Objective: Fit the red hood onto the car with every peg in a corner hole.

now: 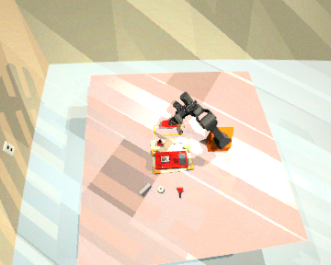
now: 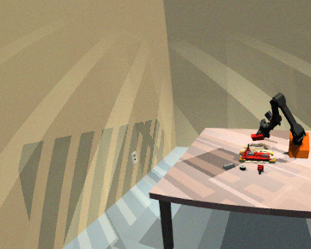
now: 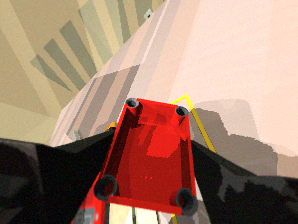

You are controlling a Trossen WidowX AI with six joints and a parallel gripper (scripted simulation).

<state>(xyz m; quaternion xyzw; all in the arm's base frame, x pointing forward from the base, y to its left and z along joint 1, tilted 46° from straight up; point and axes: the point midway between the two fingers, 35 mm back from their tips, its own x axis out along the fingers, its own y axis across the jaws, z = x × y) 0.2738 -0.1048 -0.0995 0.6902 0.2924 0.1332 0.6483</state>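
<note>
The red hood is 1 cm to the left of my gripper tip. Also, from my gripper tip: wheel: 9 cm ahead, 40 cm to the left, 8 cm below; jig: 20 cm to the left, 7 cm below; grey engine block: 4 cm ahead, 23 cm to the left, 6 cm below.
</note>
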